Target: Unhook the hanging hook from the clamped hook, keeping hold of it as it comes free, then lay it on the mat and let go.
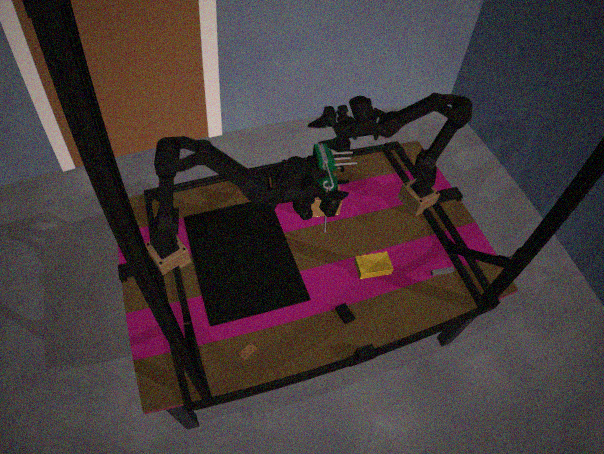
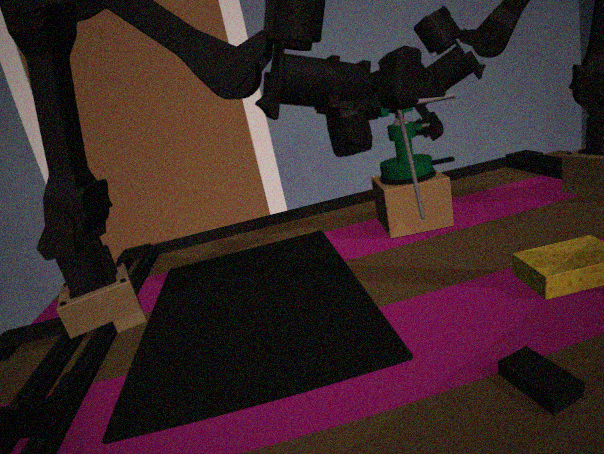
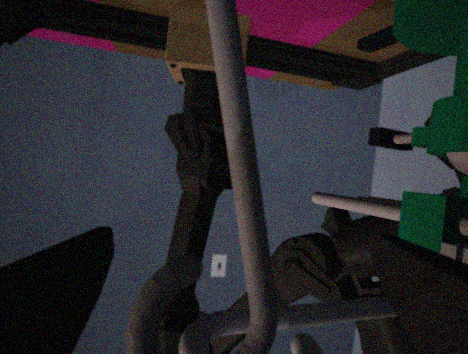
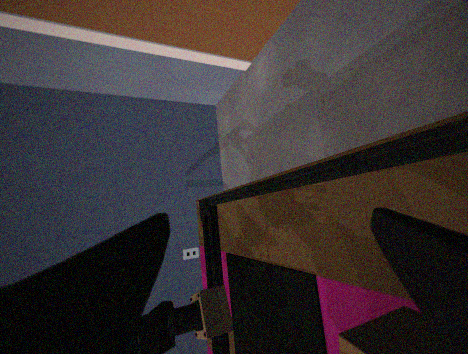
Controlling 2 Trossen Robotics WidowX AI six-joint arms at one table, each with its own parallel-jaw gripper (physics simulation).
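Places are measured from the left arm's base along level axes (x right, y ahead, z up), in millimetres.
Where they show: left gripper, fingertip midpoint: (image 1: 338,184) (image 2: 421,97) (image 3: 245,242); right gripper, fingertip midpoint: (image 1: 313,134) (image 2: 376,121) (image 4: 268,220); left arm's base, link origin: (image 1: 165,246) (image 2: 93,283) (image 4: 197,315); right arm's base, link origin: (image 1: 421,189) (image 3: 206,77).
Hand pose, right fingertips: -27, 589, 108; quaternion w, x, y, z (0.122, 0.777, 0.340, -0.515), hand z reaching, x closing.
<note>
Each offset is from my right fingertips to the centre of the thing, as dx, dy, dz. Level surfaces: height alone.
The grey hanging hook @(+263, -175, -17) (image 1: 325,223) (image 2: 412,171) (image 3: 236,158) hangs by its bend from the clamped hook (image 2: 438,98) (image 3: 310,312), which the green vise @(+147, -59, -10) (image 1: 325,167) (image 2: 400,166) holds level on a wooden block @(+141, -70, -131) (image 2: 437,212). My left gripper (image 1: 325,204) is open beside the vise, at the hanging hook's shaft. My right gripper (image 1: 320,121) (image 4: 268,220) is open and empty, above and behind the vise. The black mat @(dz -169) (image 1: 242,266) (image 2: 255,324) (image 4: 275,309) lies flat to the left of the vise.
A yellow block @(+430, -109, -160) (image 1: 374,265) (image 2: 522,263) lies to the right of the mat. A small black block @(+492, -288, -167) (image 1: 344,313), a grey piece @(+591, +61, -167) (image 1: 442,271) and a tan chip @(+412, -572, -170) (image 1: 247,351) lie nearer the front. Black frame rails run along the table's edges.
</note>
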